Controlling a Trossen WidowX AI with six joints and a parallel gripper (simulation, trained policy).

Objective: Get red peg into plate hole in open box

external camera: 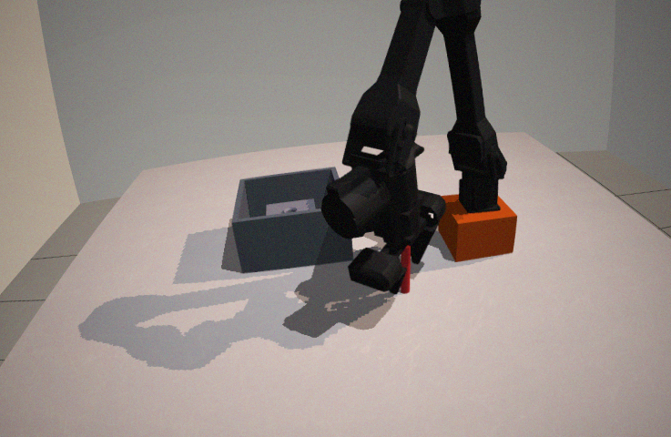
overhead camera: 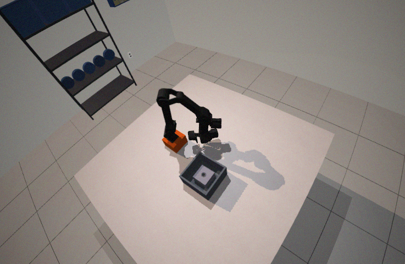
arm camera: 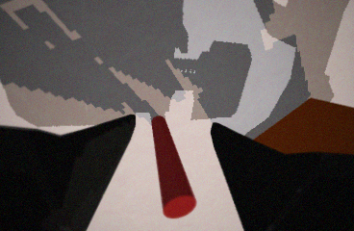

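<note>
My gripper tip is 18 cm to the left of the grey plate, 18 cm short of it and 3 cm below it. The rest, counted from my gripper tip: dark grey box: 18 cm to the right, 18 cm ahead, 1 cm above; red peg: 2 cm above, 1 cm to the left.
</note>
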